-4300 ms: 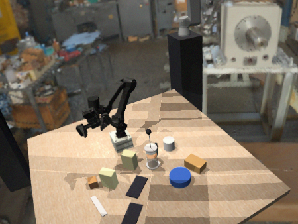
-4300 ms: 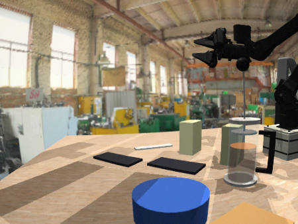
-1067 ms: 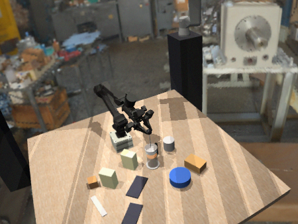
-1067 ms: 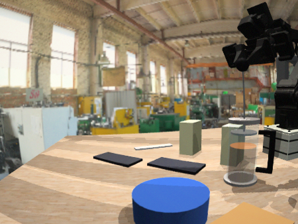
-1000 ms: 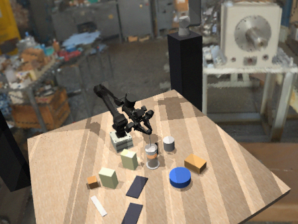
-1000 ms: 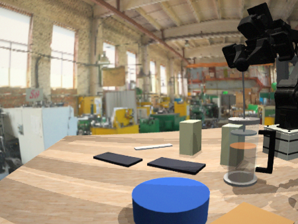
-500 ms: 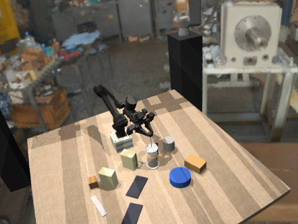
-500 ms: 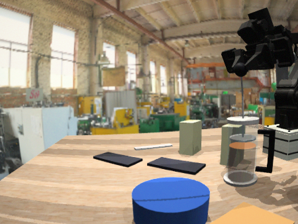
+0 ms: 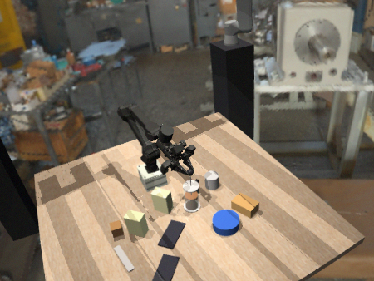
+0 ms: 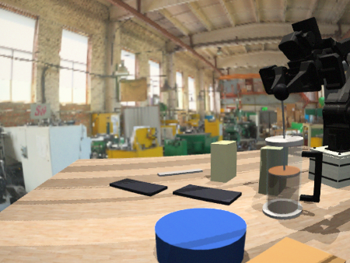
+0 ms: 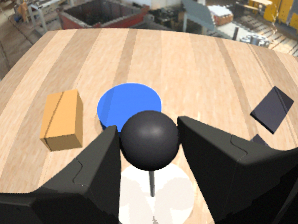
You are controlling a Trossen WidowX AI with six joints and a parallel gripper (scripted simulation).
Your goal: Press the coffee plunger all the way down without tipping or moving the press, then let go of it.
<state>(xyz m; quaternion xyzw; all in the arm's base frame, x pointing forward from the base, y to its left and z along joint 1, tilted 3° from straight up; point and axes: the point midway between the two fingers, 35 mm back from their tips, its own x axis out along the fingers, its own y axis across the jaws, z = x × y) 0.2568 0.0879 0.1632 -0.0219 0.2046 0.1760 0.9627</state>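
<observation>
Now: gripper tip 11 cm above the coffee press, 2 cm past it and 1 cm to the right of it. From my gripper tip the other things lie so: orange box (20 cm to the left, 20 cm below, 12 cm ahead); grey cylinder (19 cm below, 14 cm to the left, 10 cm behind); blue disc (21 cm below, 17 cm ahead, 7 cm to the left).
</observation>
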